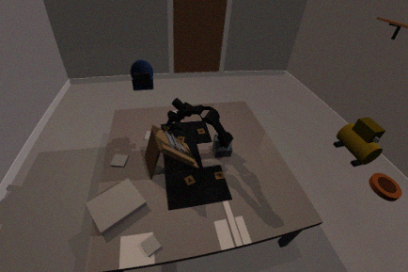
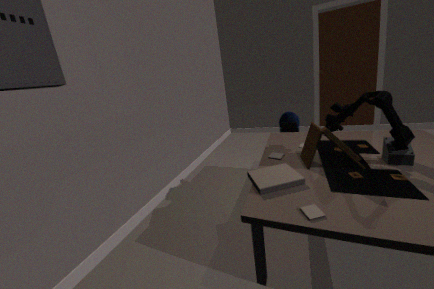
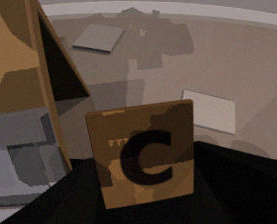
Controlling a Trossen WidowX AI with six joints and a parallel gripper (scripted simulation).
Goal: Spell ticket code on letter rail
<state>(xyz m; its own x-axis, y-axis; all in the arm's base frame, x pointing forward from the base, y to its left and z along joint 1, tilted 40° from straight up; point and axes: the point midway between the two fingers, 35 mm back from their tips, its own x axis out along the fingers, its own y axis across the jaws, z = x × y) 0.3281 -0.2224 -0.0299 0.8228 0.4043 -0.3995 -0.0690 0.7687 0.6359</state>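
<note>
Right now my gripper tip is 70 mm past the white ticket, 140 mm to the right of it and 70 mm above it. Round my gripper tip: tan letter tile (right at my gripper tip); then black mat (160 mm behind, 160 mm to the left, 160 mm below); then pad (360 mm ahead, 70 mm to the left, 160 mm below).
</note>
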